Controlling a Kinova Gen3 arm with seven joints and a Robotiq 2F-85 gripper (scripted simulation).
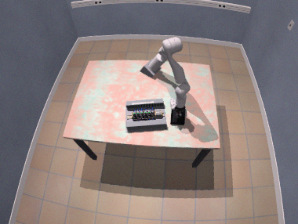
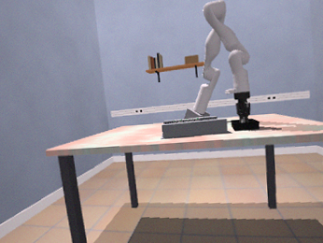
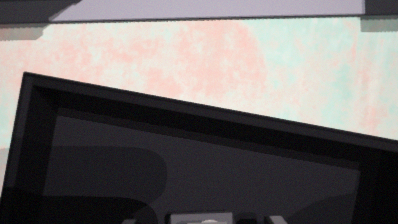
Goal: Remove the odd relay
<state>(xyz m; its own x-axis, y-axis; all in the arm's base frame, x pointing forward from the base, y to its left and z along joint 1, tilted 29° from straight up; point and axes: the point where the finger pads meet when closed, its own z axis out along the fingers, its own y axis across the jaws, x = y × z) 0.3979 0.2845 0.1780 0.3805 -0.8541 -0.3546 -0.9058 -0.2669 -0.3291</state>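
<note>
My gripper is now 2 cm above the black parts tray. Also, from my hand: grey relay panel: 8 cm ahead, 25 cm to the right.
</note>
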